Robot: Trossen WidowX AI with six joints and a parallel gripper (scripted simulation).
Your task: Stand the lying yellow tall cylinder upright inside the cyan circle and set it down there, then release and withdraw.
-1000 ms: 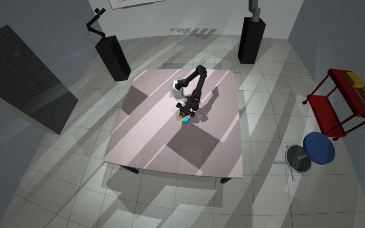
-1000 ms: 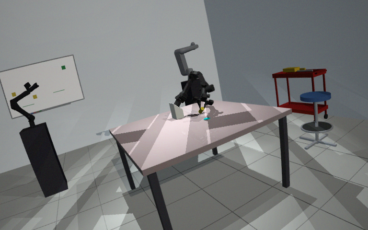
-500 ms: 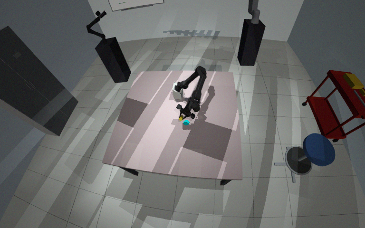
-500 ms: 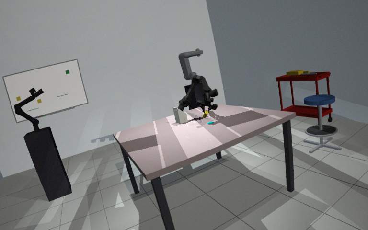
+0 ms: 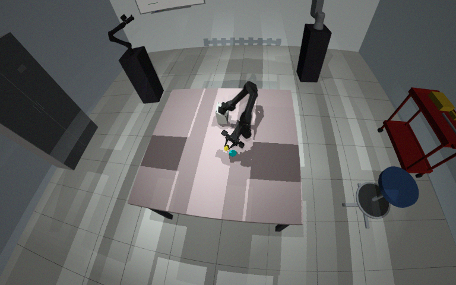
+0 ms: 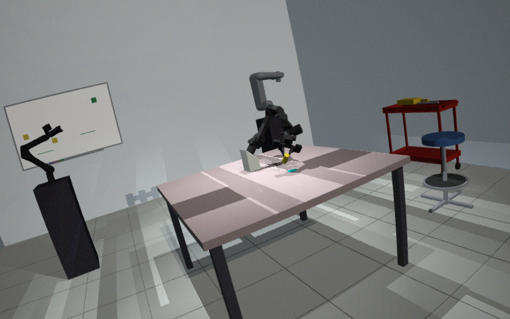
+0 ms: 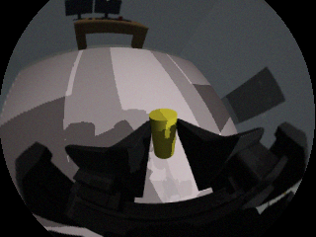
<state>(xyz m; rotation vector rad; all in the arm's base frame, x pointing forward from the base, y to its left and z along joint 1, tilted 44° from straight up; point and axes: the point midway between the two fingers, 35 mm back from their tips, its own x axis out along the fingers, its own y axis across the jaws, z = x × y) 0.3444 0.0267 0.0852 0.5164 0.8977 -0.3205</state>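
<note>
The cyan circle is 110 mm below my gripper tip, 40 mm to the left of it and 20 mm behind it. From my gripper tip the other things lie so: yellow tall cylinder 10 mm below, 10 mm behind.
</note>
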